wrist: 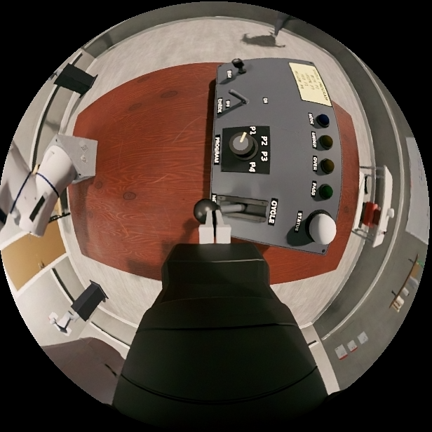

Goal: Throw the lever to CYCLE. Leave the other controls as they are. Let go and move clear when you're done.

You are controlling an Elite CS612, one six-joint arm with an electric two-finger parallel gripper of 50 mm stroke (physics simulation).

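Observation:
The lever's black ball knob [204,210] and grey shaft [234,207] stick out leftward from the slot plate [257,216] on the grey control panel [290,150]. The knob is at the end away from the CYCLE label [273,212]; a label at the slot's left end is mostly hidden behind the knob. My gripper [213,218] is shut and empty. Its white fingertips overlap the lower right side of the knob in the view; whether they touch it I cannot tell.
The panel also bears a PROGRAM knob [242,143] pointing at P1, a CHECK toggle [238,97], a small black-capped switch [238,64], several dark round lamps and a white STATUS dome [322,228]. The panel stands on a red wooden table [150,165]. A white robot arm [47,175] is at the left.

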